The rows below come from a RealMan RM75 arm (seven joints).
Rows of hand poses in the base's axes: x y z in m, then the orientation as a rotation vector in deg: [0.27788, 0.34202, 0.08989, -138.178, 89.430, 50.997]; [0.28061, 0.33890, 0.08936, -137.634, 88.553, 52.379]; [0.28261, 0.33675, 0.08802, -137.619, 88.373, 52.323]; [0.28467, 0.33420, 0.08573, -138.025, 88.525, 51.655]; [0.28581, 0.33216, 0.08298, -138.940, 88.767, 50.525]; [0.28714, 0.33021, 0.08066, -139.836, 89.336, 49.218]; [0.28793, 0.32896, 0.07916, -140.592, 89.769, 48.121]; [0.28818, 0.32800, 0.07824, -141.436, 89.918, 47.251]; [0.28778, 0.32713, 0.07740, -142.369, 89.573, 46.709]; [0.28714, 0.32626, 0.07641, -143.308, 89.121, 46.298]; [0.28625, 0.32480, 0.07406, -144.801, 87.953, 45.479]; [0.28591, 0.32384, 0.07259, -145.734, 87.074, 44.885]
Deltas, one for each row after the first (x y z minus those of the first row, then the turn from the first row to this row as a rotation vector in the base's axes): [0.00273, -0.00312, -0.00053, 1.036, 0.568, 0.207]; [0.00473, -0.00527, -0.00187, 1.146, 0.473, 0.261]; [0.00679, -0.00782, -0.00416, 0.713, 0.144, 0.347]; [0.00793, -0.00986, -0.00691, -0.166, -0.364, 0.629]; [0.00926, -0.01181, -0.00923, -1.254, -0.887, 0.756]; [0.01005, -0.01306, -0.01073, -2.148, -1.328, 0.885]; [0.01030, -0.01402, -0.01165, -2.909, -1.678, 1.202]; [0.00990, -0.01489, -0.01249, -3.398, -1.936, 1.798]; [0.00926, -0.01576, -0.01348, -3.815, -2.134, 2.453]; [0.00837, -0.01722, -0.01583, -4.253, -2.683, 3.649]; [0.00803, -0.01818, -0.01730, -4.463, -3.118, 4.446]
